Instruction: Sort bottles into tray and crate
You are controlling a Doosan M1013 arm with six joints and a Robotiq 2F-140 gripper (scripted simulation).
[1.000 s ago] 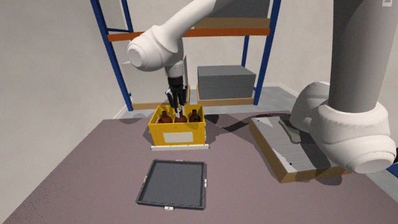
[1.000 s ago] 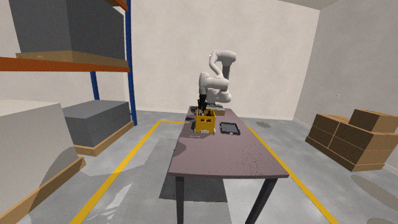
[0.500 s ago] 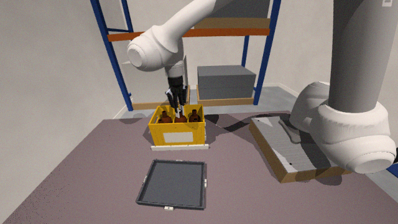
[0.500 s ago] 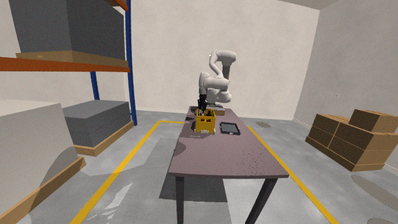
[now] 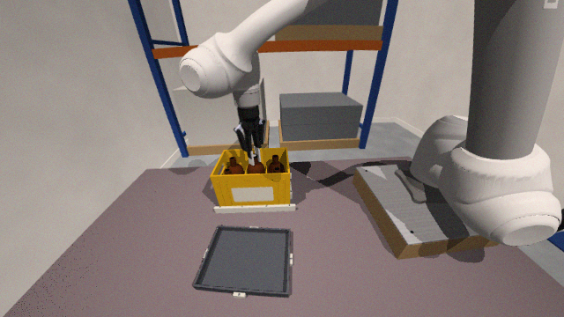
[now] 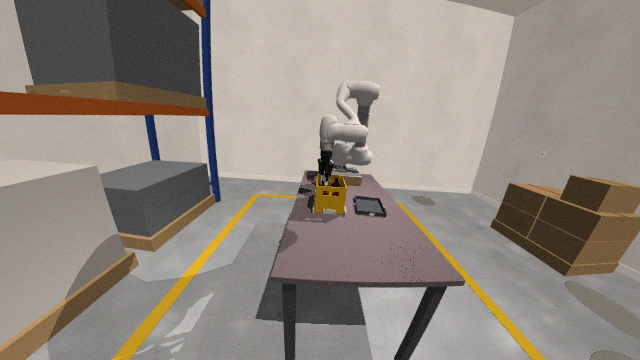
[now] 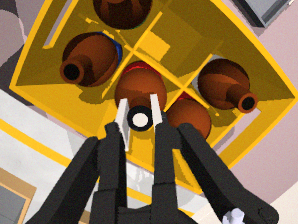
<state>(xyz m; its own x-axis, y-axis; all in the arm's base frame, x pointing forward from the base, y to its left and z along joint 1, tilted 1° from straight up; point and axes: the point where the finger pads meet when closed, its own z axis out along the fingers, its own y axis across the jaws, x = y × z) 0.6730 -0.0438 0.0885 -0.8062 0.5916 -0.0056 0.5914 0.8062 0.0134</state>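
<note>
Now: hand 80 mm above the brown capped bottle. Round my hand: yellow crate (90 mm below, 40 mm to the left, 10 mm behind); then dark grey tray (320 mm to the left, 160 mm below, 50 mm behind).
</note>
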